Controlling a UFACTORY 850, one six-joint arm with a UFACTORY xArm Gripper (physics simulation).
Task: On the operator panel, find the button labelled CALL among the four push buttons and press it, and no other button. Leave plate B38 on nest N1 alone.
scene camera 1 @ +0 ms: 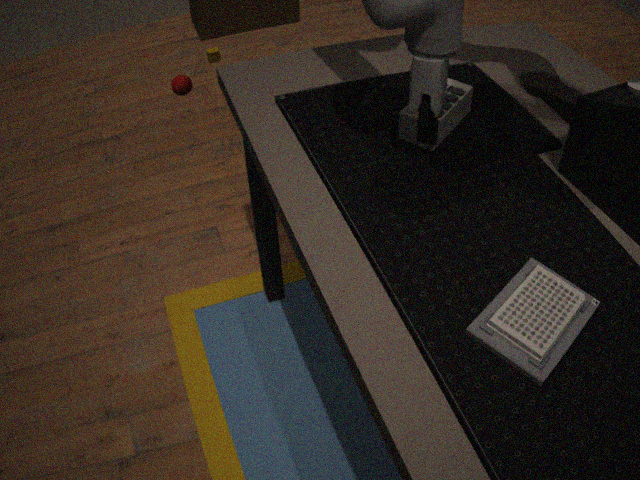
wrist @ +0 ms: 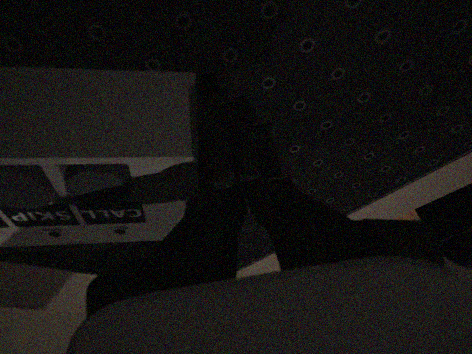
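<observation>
The operator panel (scene camera 1: 454,121) (wrist: 95,115) is a pale box with dark push buttons on its top. In the wrist view, the CALL label (wrist: 113,213) is at the panel's right end, with a dark button (wrist: 97,179) above it in the picture. The SKIP label (wrist: 44,216) is to its left. My gripper (scene camera 1: 427,140) (wrist: 233,123) is shut and empty. It is beside the CALL end of the panel in the wrist view and overlaps the panel in the scene view; its height is unclear. Plate B38 (scene camera 1: 537,310) sits on nest N1 (scene camera 1: 538,373).
The panel stands on a black perforated mat (scene camera 1: 413,206) (wrist: 350,120) on the table (scene camera 1: 330,248). A dark box (scene camera 1: 604,139) is at the right. A red ball (scene camera 1: 181,84) and a yellow block (scene camera 1: 213,55) lie on the floor beyond the table edge.
</observation>
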